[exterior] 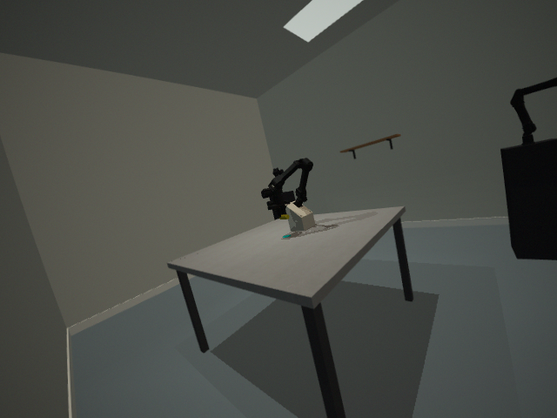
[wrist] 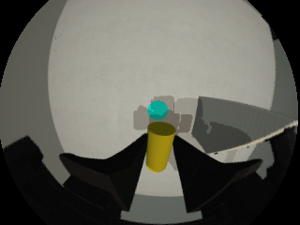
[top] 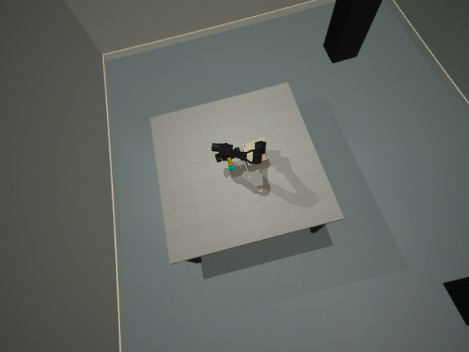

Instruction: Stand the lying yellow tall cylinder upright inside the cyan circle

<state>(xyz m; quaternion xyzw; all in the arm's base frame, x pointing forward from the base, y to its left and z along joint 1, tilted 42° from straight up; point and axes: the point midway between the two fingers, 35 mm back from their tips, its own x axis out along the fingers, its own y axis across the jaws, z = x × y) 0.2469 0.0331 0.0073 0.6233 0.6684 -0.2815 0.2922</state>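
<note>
Right now the cyan circle is 150 mm below my gripper tip. From my gripper tip the other things lie so: yellow tall cylinder: 20 mm to the left.
</note>
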